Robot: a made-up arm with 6 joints. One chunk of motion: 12 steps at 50 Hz.
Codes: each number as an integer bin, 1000 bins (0 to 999) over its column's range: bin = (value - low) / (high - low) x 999, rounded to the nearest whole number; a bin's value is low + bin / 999 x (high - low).
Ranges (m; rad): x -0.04..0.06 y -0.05..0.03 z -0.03..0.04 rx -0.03..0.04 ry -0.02..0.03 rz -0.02..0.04
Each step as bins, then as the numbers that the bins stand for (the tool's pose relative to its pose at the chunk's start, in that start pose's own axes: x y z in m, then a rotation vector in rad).
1 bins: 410 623 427 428 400 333
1 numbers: 0.0010 -0.0001 -0.0001 0.0000 0.0000 0.0000
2 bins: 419 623 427 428 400 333
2 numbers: 0.0019 -0.0001 -0.0001 0.0000 0.0000 0.0000
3 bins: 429 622 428 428 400 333
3 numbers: 0.0029 -0.0002 0.0000 0.0000 0.0000 0.0000
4 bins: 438 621 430 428 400 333
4 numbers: 0.0038 -0.0003 0.0001 0.0000 0.0000 0.0000
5 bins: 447 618 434 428 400 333
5 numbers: 0.0047 -0.0005 0.0004 0.0000 0.0000 0.0000
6 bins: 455 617 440 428 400 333
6 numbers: 0.0055 -0.0006 0.0008 0.0000 0.0000 0.0000
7 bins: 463 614 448 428 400 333
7 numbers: 0.0063 -0.0008 0.0014 0.0000 0.0000 0.0000
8 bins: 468 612 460 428 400 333
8 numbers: 0.0068 -0.0010 0.0022 0.0000 0.0000 0.0000
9 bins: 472 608 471 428 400 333
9 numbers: 0.0072 -0.0013 0.0030 0.0000 0.0000 0.0000
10 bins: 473 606 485 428 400 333
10 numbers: 0.0073 -0.0015 0.0040 0.0000 0.0000 0.0000
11 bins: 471 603 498 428 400 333
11 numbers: 0.0071 -0.0017 0.0049 0.0000 0.0000 0.0000
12 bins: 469 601 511 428 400 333
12 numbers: 0.0069 -0.0019 0.0058 0.0000 0.0000 0.0000
